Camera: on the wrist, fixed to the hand. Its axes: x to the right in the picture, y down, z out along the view.
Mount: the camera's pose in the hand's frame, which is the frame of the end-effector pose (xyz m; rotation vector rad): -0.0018 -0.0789 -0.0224 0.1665 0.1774 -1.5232
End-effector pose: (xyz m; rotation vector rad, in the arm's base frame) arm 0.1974 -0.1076 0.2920 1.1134 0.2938 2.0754
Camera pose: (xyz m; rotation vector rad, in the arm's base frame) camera 0.2203 -0.0511 0.2372 0.4229 1.0196 0.7542
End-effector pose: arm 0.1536 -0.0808 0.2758 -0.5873 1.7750 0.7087
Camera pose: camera 0.1939 -0.1519 0.2688 -1.5956 1.0200 -0.5541
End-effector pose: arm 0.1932 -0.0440 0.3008 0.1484 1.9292 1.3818
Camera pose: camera 0.2054 -0.0946 0.2374 -1.1528 1.5237 0.1831
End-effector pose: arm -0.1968 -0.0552 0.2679 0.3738 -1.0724 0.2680
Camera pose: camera -0.1489 -0.1172 0.2436 1.1696 -0.3660 -0.9564
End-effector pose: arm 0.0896 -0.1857 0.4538 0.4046 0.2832 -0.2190
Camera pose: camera 0.0620 -0.2469 0.4066 0.2984 0.7145 -1.7117
